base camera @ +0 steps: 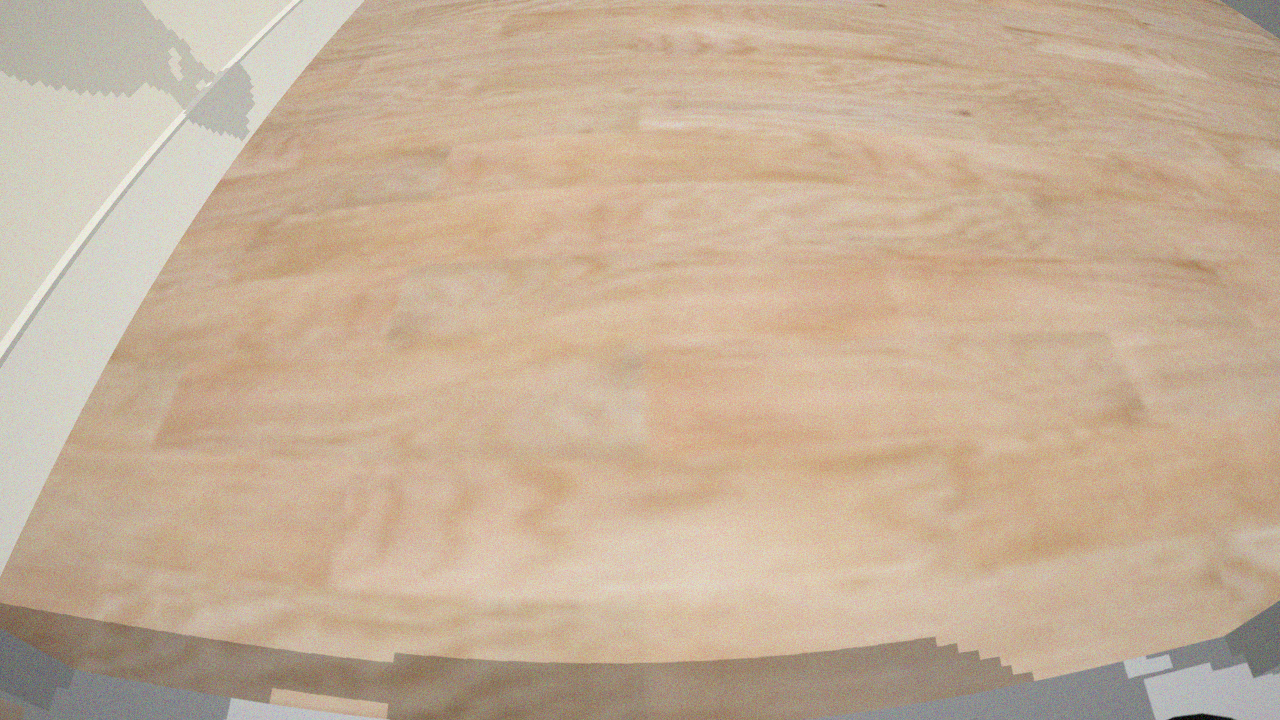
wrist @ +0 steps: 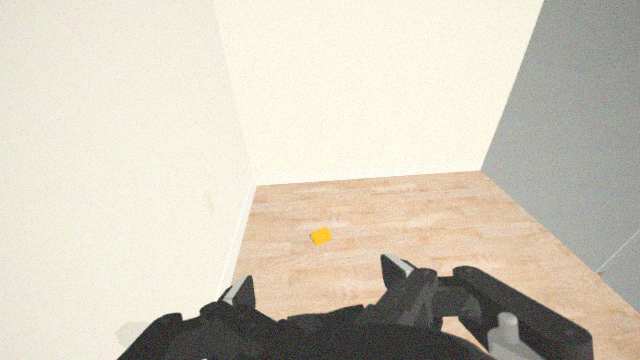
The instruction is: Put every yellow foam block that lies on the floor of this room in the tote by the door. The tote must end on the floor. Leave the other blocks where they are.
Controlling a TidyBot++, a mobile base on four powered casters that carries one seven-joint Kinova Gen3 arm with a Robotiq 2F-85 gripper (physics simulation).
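Places are measured from the arm's base along level axes (x ahead, y left, z up), in centimetres.
Pixels of known places: gripper, between the fingertips: (wrist: 319,279).
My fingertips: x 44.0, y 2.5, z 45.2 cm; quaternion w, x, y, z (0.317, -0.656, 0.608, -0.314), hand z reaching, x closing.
Note:
Behind a point stands the place of what it marks.
A yellow foam block (wrist: 321,236) @[x 119.1, y -0.6, z -35.1 cm] lies on the wooden floor (wrist: 425,220) @[x 128.4, y -62.9, z -39.7 cm] (base camera: 716,313) @[x 44.4, y -5.1, z -39.6 cm] in the wrist view, a little left of the middle, near the corner of the left wall and the far wall. It does not show in the base camera view. My gripper (wrist: 319,279) @[x 44.0, y 2.5, z 45.2 cm] is open, with its fingers wide apart and nothing between them. It is above the floor, and the block lies beyond the fingertips, apart from them. The tote does not show in either view.
In the wrist view a cream wall (wrist: 120,150) @[x 83.7, y 45.3, z 37.9 cm] stands close on the left, another cream wall (wrist: 370,85) @[x 177.7, y -36.8, z 26.7 cm] at the far end, and a grey wall (wrist: 565,130) @[x 131.9, y -128.7, z 12.0 cm] on the right. In the base camera view a wall with a white baseboard (base camera: 107,268) @[x 48.5, y 44.3, z -34.3 cm] runs along the left.

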